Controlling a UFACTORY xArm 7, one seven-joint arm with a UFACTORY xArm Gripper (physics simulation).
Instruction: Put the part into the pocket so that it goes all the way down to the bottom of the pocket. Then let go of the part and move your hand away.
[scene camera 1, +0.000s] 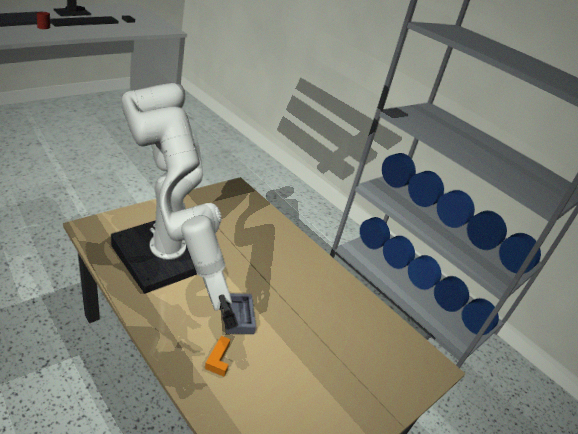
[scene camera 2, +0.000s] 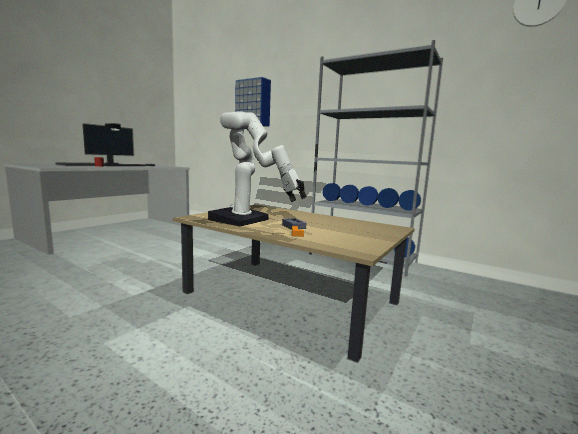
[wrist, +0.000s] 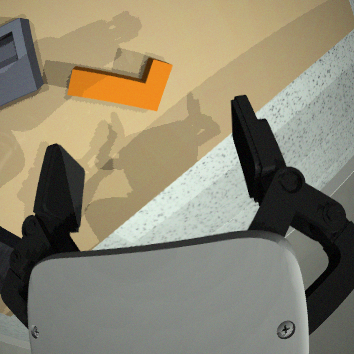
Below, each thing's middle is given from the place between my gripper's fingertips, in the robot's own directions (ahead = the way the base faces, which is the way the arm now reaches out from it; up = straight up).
I see the orange part (wrist: 145, 92) 170 mm below my hand and 10 mm to the right of it. Also, from my hand: pocket block (scene camera 1: 242, 304): 170 mm below, 160 mm to the left, 80 mm behind.
